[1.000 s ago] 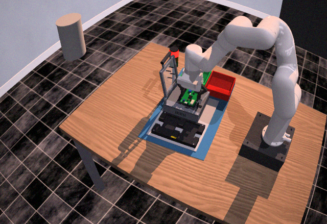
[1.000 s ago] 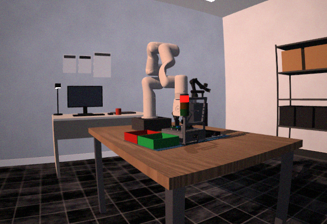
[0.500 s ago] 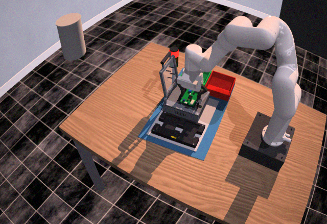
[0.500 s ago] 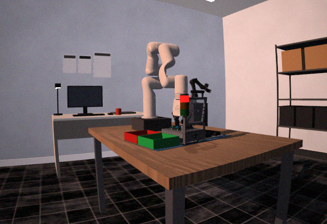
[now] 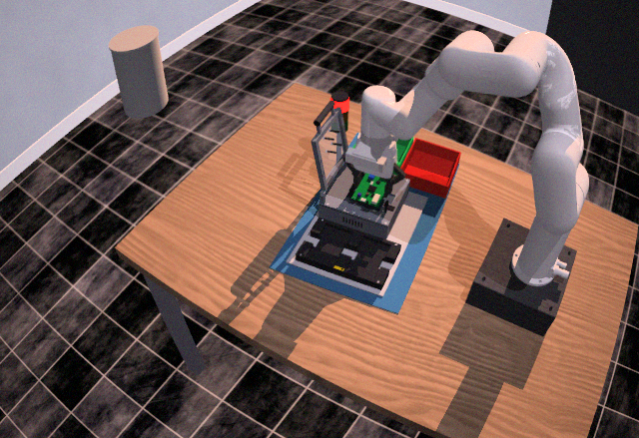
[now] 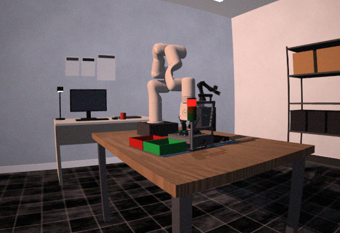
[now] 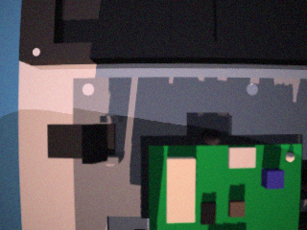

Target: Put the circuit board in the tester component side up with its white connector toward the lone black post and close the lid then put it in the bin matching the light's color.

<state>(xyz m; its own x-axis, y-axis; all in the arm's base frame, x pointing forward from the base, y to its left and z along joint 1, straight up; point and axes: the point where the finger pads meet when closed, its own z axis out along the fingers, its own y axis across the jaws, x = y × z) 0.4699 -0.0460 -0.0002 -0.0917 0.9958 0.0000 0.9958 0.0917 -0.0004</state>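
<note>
The red bin is 21 cm to the right of my hand, 9 cm behind it and 7 cm below it. The rest, counted from my hand: black block (7 cm behind, 5 cm to the left); clear lid (12 cm ahead, 10 cm above, 1 cm to the left); green circuit board (1 cm below).
</note>
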